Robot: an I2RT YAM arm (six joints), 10 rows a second.
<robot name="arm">
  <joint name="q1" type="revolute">
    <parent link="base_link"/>
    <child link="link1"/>
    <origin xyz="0 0 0.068"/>
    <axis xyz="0 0 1"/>
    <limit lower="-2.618" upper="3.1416"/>
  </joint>
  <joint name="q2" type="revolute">
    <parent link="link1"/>
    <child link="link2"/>
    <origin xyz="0.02 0.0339 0.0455" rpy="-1.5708 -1.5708 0"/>
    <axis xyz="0 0 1"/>
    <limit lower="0" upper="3.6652"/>
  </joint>
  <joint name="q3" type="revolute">
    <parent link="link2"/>
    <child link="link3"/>
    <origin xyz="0 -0.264 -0.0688" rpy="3.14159 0 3.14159"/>
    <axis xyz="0 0 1"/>
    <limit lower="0" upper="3.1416"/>
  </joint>
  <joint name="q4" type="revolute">
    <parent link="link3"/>
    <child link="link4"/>
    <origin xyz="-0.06 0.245 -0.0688"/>
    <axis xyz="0 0 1"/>
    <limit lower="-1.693" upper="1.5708"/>
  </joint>
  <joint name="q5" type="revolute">
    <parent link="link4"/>
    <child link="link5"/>
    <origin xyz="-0.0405 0.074 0.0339" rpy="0 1.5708 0"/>
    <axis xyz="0 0 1"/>
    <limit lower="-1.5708" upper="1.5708"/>
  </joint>
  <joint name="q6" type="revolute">
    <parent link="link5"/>
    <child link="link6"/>
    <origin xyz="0 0.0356 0.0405" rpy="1.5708 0 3.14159"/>
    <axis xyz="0 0 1"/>
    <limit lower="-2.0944" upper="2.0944"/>
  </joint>
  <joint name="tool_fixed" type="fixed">
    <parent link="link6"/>
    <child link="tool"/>
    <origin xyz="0 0 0" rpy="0 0 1.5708"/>
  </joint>
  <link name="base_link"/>
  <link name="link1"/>
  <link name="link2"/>
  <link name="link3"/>
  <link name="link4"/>
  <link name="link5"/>
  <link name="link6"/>
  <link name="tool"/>
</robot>
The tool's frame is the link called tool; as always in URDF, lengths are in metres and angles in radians.
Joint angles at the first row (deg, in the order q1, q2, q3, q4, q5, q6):
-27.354, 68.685, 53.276, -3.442, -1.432, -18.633
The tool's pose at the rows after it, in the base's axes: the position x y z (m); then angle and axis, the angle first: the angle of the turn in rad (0 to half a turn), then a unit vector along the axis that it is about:
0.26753 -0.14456 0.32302 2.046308 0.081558 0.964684 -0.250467
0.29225 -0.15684 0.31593 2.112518 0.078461 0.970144 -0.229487
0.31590 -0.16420 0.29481 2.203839 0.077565 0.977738 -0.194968
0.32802 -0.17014 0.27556 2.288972 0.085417 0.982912 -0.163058
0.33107 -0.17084 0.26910 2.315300 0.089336 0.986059 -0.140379
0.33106 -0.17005 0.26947 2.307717 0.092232 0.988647 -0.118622
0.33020 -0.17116 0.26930 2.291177 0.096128 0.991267 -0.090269
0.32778 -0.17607 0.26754 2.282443 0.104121 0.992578 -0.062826
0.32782 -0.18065 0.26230 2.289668 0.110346 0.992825 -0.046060
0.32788 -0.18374 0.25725 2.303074 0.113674 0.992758 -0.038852
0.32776 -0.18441 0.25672 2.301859 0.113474 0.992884 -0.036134
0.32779 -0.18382 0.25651 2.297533 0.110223 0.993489 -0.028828
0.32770 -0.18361 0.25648 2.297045 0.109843 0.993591 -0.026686
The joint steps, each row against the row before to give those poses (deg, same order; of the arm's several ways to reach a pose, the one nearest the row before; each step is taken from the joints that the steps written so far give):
-1.180, 5.923, 6.468, -3.191, 0.153, 0.634
0.153, 6.907, 5.532, -2.974, -0.218, -0.197
0.743, 6.776, 3.716, -3.190, -0.241, 0.590
0.001, 4.569, 2.294, -3.540, -0.567, 1.028
-0.001, 1.354, 0.744, -1.706, -1.290, 0.961
-0.087, 0.022, 0.239, -0.655, -2.033, 1.137
-0.503, 0.023, 0.001, -0.131, -3.060, 1.311
-1.137, 0.262, 0.000, -0.262, -3.126, 1.136
-0.764, 0.918, 0.089, -0.177, -1.682, 0.569
-0.460, 0.764, -0.003, -0.260, -0.612, 0.044
-0.131, 0.088, -0.020, 0.063, -0.372, 0.000
0.000, -0.021, -0.086, 0.044, -0.875, -0.001
0.000, -0.022, -0.024, -0.042, -0.218, 0.045

